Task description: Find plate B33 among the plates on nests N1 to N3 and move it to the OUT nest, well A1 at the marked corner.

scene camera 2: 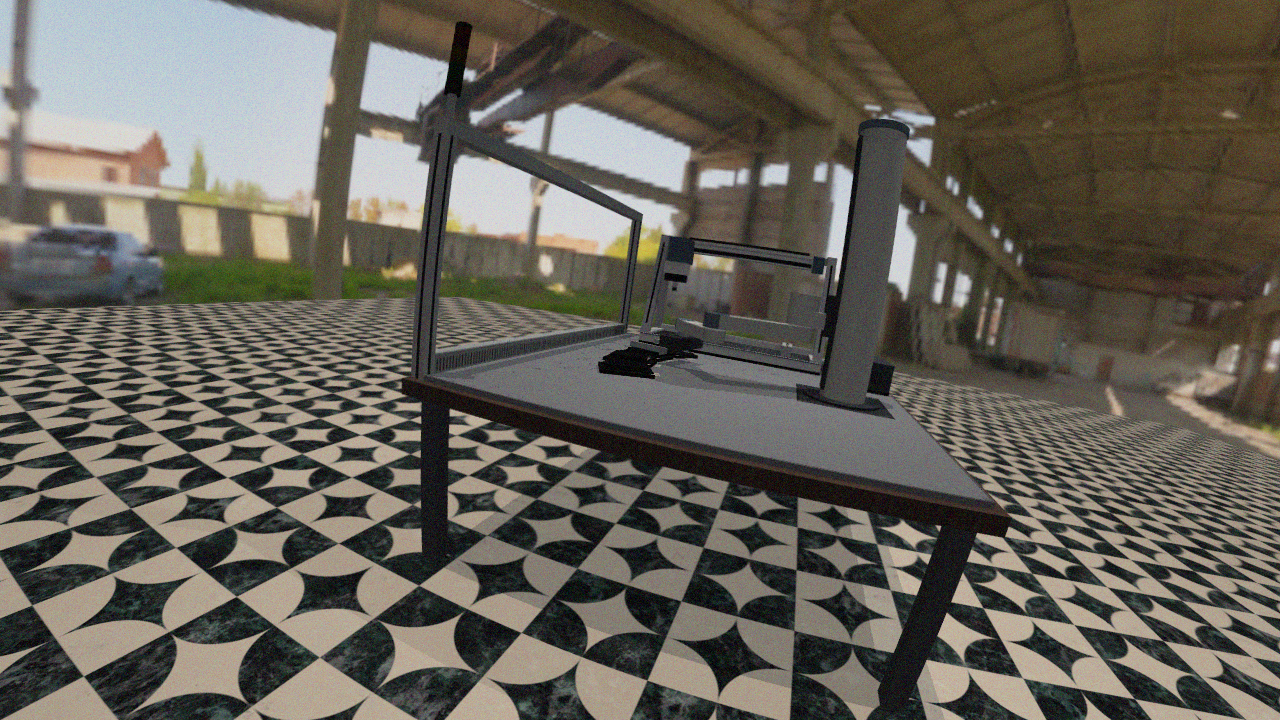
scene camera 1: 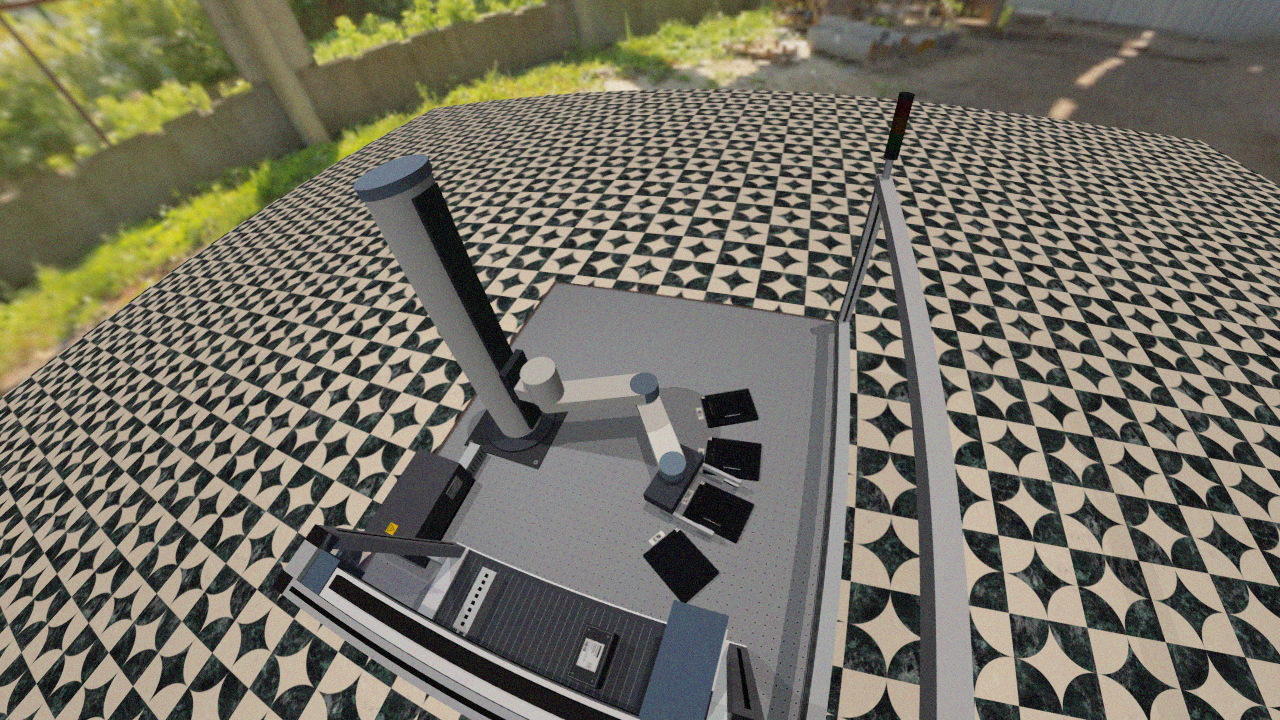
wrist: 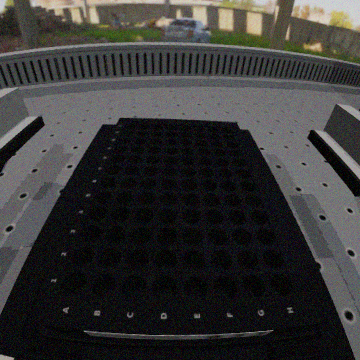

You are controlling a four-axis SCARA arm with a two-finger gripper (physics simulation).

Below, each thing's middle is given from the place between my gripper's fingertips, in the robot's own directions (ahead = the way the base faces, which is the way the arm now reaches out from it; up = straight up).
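There is the black plate point(wrist: 175, 239), 20 mm behind my hand and 30 mm below it. The OUT tray point(scene camera 1: 687, 513) is 30 mm behind my hand and 40 mm below it, whereas the N3 nest point(scene camera 1: 685, 570) is 170 mm to the right of my hand, 80 mm behind it and 40 mm below it. Going by their middles, the N3 nest is the farthest from my hand of the things named here.
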